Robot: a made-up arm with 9 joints. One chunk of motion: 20 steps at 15 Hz.
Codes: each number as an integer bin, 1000 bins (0 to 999) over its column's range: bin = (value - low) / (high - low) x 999, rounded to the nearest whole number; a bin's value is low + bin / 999 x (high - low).
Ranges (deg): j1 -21..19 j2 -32..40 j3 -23..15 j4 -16..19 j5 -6..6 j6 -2..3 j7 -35..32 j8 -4..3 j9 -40..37
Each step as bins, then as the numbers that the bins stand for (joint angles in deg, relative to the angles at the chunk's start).
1 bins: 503 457 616 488 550 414 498 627 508
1 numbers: -0.86 0.94 0.43 1.10 0.61 0.07 -1.60 0.39 -0.84
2 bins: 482 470 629 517 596 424 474 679 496
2 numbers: -1.70 1.87 0.93 2.11 1.16 0.12 -3.21 0.76 -1.77
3 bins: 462 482 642 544 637 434 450 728 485
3 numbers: -2.50 2.74 1.42 3.06 1.65 0.17 -4.82 1.10 -2.62
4 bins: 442 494 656 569 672 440 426 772 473
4 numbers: -3.30 3.60 1.95 3.93 2.07 0.20 -6.43 1.41 -3.54
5 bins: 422 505 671 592 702 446 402 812 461
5 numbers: -4.10 4.40 2.52 4.74 2.43 0.23 -8.04 1.69 -4.47
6 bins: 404 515 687 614 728 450 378 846 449
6 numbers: -4.82 5.12 3.13 5.51 2.74 0.25 -9.65 1.93 -5.39
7 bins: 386 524 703 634 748 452 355 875 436
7 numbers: -5.54 5.77 3.74 6.21 2.98 0.26 -11.19 2.13 -6.39
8 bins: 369 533 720 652 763 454 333 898 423
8 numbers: -6.23 6.41 4.39 6.84 3.17 0.27 -12.67 2.29 -7.40
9 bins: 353 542 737 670 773 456 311 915 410
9 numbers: -6.87 7.06 5.03 7.47 3.29 0.28 -14.14 2.41 -8.40
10 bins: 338 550 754 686 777 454 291 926 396
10 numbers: -7.47 7.64 5.68 8.03 3.33 0.27 -15.48 2.49 -9.48
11 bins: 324 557 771 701 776 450 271 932 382
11 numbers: -8.03 8.14 6.33 8.56 3.32 0.25 -16.82 2.53 -10.56
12 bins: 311 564 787 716 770 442 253 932 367
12 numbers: -8.55 8.65 6.94 9.09 3.25 0.21 -18.03 2.53 -11.71
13 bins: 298 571 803 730 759 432 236 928 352
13 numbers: -9.07 9.15 7.54 9.58 3.12 0.16 -19.17 2.50 -12.87
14 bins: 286 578 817 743 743 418 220 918 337
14 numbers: -9.55 9.66 8.08 10.03 2.92 0.09 -20.25 2.43 -14.03
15 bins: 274 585 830 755 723 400 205 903 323
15 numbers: -10.03 10.16 8.57 10.45 2.68 0.00 -21.25 2.33 -15.10
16 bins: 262 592 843 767 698 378 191 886 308
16 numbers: -10.51 10.67 9.07 10.87 2.38 -0.11 -22.19 2.21 -16.26
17 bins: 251 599 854 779 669 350 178 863 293
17 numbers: -10.95 11.17 9.48 11.29 2.04 -0.25 -23.06 2.05 -17.42
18 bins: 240 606 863 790 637 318 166 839 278
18 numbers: -11.39 11.68 9.83 11.68 1.65 -0.41 -23.87 1.88 -18.57
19 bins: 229 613 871 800 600 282 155 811 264
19 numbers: -11.83 12.18 10.13 12.03 1.21 -0.59 -24.60 1.68 -19.65
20 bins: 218 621 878 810 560 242 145 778 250
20 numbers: -12.27 12.76 10.40 12.38 0.73 -0.79 -25.28 1.45 -20.73
